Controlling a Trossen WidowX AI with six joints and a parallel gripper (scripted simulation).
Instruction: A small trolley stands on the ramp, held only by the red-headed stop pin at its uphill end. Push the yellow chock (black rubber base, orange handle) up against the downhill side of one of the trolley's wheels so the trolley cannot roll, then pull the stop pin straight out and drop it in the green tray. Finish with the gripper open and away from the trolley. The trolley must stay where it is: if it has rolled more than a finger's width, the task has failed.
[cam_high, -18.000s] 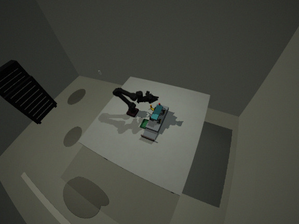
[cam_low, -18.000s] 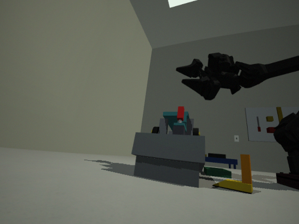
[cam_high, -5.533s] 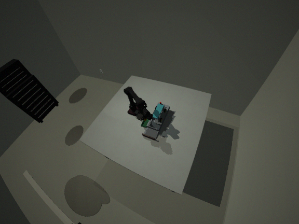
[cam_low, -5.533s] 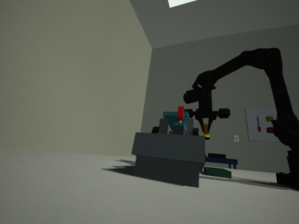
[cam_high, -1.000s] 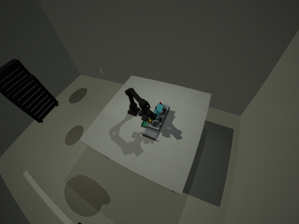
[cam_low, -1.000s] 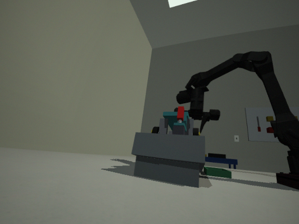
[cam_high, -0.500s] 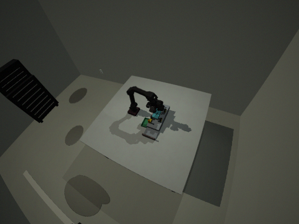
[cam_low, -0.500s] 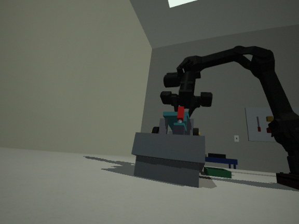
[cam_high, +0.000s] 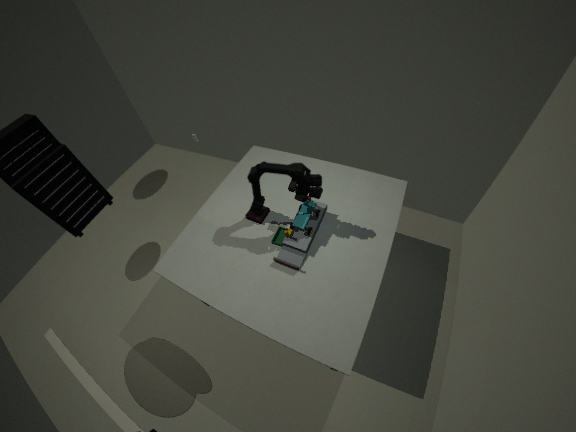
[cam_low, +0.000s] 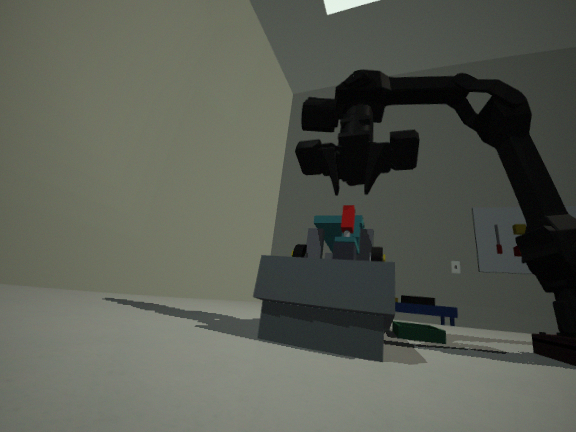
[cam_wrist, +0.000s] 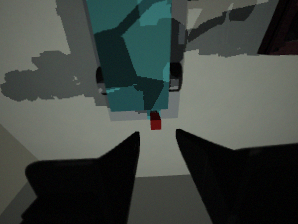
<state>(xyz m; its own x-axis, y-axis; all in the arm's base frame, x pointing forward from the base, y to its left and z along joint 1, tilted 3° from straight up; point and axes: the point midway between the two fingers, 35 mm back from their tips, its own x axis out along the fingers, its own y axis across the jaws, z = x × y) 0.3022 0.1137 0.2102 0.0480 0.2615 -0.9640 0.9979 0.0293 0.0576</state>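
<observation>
Now: the red-headed stop pin 2 cm to the left of my gripper tip and 6 cm below it. Also, from my gripper tip: grey ramp block (2 cm ahead, 10 cm to the right, 15 cm below); then yellow chock (4 cm behind, 20 cm to the right, 12 cm below); then teal trolley (2 cm ahead, 9 cm to the right, 9 cm below).
</observation>
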